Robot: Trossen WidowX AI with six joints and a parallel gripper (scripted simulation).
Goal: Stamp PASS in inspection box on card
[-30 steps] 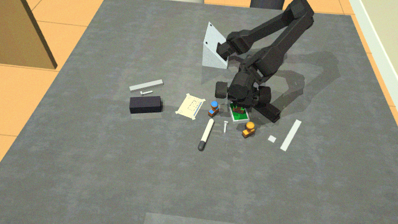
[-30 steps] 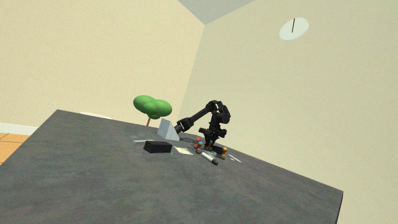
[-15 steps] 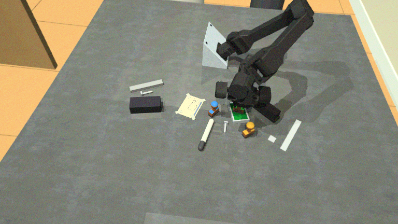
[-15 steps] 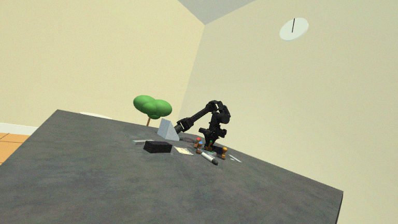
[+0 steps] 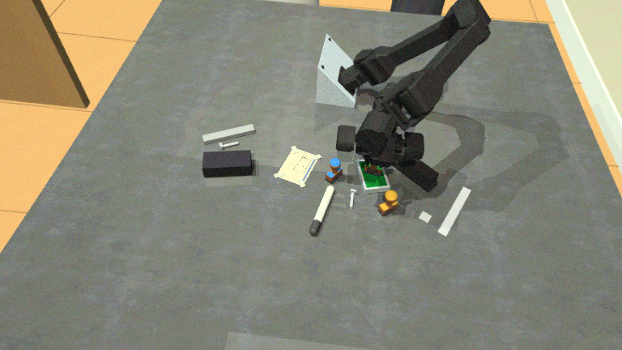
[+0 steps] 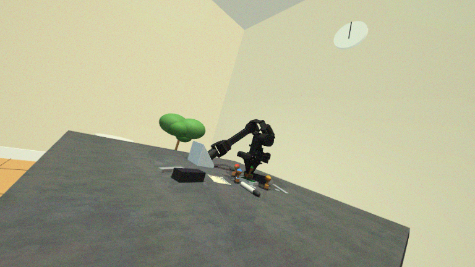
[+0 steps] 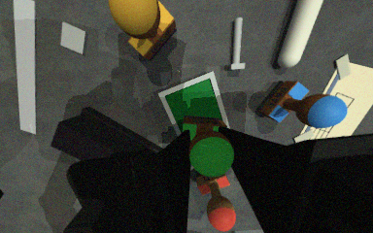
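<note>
The green ink pad is 4 cm below my gripper tip. Also, from my gripper tip: red-knobbed stamp (9 cm behind, 2 cm to the right, 2 cm below); blue-knobbed stamp (9 cm to the right, 2 cm below, 2 cm ahead); green-knobbed stamp (right at my gripper tip).
</note>
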